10 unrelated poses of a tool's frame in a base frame.
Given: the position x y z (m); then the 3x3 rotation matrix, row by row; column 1 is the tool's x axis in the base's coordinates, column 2 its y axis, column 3 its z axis. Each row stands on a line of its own.
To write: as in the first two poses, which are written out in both.
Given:
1:
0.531 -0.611 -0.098
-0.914 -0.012 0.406
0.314 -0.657 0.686
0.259 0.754 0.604
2:
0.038 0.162 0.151
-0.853 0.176 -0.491
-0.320 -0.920 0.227
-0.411 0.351 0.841
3:
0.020 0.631 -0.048
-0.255 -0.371 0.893
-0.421 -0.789 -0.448
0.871 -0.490 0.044
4:
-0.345 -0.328 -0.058
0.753 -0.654 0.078
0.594 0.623 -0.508
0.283 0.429 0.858
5:
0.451 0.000 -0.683
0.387 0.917 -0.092
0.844 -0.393 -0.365
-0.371 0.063 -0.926
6:
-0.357 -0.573 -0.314
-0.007 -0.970 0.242
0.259 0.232 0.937
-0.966 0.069 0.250
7:
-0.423 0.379 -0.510
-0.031 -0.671 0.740
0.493 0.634 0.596
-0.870 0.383 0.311
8:
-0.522 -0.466 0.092
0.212 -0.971 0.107
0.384 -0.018 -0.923
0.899 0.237 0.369
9:
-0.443 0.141 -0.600
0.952 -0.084 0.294
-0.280 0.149 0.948
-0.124 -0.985 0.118
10:
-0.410 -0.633 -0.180
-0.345 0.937 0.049
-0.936 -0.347 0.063
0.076 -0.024 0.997
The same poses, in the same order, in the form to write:
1: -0.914 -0.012 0.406 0.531; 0.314 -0.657 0.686 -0.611; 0.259 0.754 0.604 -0.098; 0 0 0 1
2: -0.853 0.176 -0.491 0.038; -0.320 -0.920 0.227 0.162; -0.411 0.351 0.841 0.151; 0 0 0 1
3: -0.255 -0.371 0.893 0.020; -0.421 -0.789 -0.448 0.631; 0.871 -0.490 0.044 -0.048; 0 0 0 1
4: 0.753 -0.654 0.078 -0.345; 0.594 0.623 -0.508 -0.328; 0.283 0.429 0.858 -0.058; 0 0 0 1
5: 0.387 0.917 -0.092 0.451; 0.844 -0.393 -0.365 0.000; -0.371 0.063 -0.926 -0.683; 0 0 0 1
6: -0.007 -0.970 0.242 -0.357; 0.259 0.232 0.937 -0.573; -0.966 0.069 0.250 -0.314; 0 0 0 1
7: -0.031 -0.671 0.740 -0.423; 0.493 0.634 0.596 0.379; -0.870 0.383 0.311 -0.510; 0 0 0 1
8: 0.212 -0.971 0.107 -0.522; 0.384 -0.018 -0.923 -0.466; 0.899 0.237 0.369 0.092; 0 0 0 1
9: 0.952 -0.084 0.294 -0.443; -0.280 0.149 0.948 0.141; -0.124 -0.985 0.118 -0.600; 0 0 0 1
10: -0.345 0.937 0.049 -0.410; -0.936 -0.347 0.063 -0.633; 0.076 -0.024 0.997 -0.180; 0 0 0 1
